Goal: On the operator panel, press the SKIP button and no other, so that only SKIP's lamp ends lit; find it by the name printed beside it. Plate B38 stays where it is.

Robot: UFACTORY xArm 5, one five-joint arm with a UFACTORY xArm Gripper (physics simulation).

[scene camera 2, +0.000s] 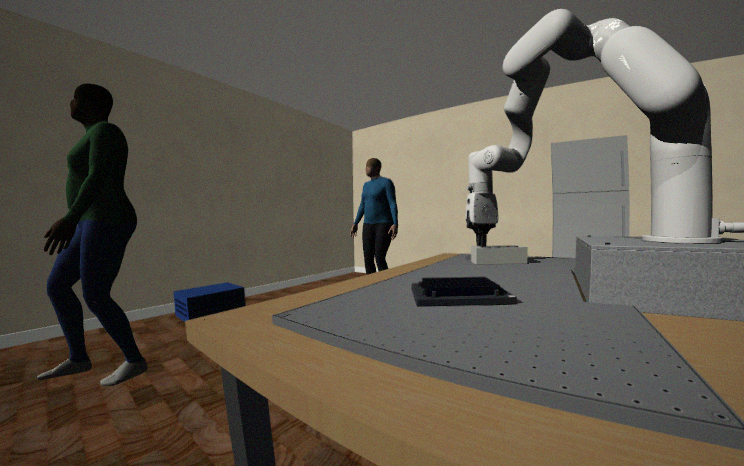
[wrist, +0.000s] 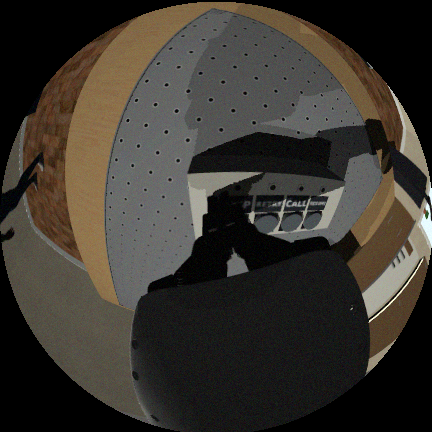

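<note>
The operator panel is a low cream box at the far end of the grey board. In the wrist view its labels RETRY, CALL and RESUME show above round grey buttons; of the SKIP label the last letter shows. The SKIP button is hidden behind my fingers. Several lamps show dark, including the one above RETRY. My gripper is shut and empty, its tips over the panel's left end; contact cannot be told. No plate marked B38 can be read.
A black tray-like fixture lies on the grey perforated board, nearer the scene camera than the panel. The arm's grey base block stands at the right. Two people stand beyond the table; a blue box is beside it.
</note>
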